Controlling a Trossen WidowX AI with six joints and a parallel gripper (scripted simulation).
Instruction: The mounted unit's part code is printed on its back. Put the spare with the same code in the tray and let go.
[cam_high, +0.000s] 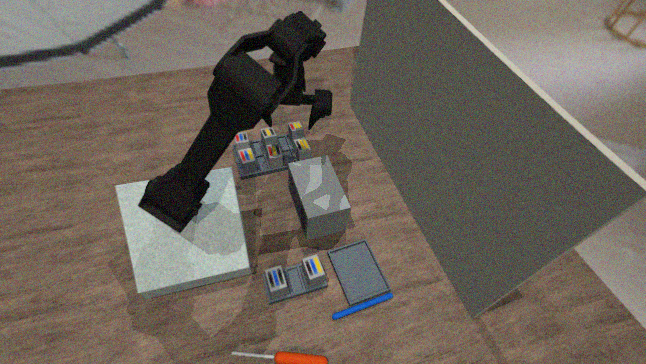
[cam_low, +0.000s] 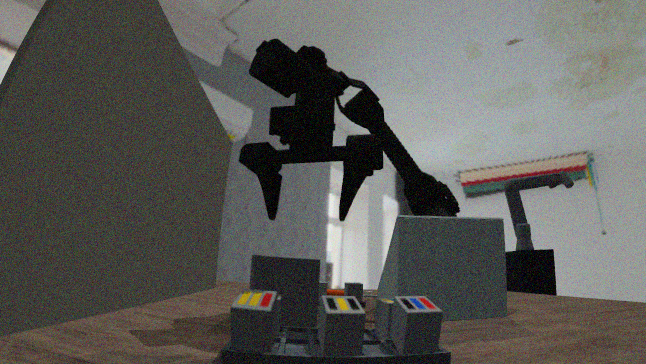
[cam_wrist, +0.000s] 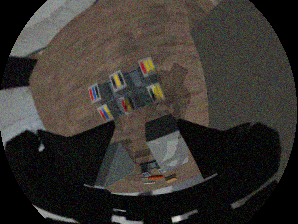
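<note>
Now: gripper tip 10 cm above the grey spare, 4 cm past it and 2 cm to the right of it. From my gripper tip the other things lie so: wall panel (27 cm ahead, 13 cm to the right, 8 cm above); grey mounted unit (14 cm to the right, 9 cm below, 4 cm ahead); flat grey tray (33 cm to the right, 14 cm below, 9 cm ahead).
</note>
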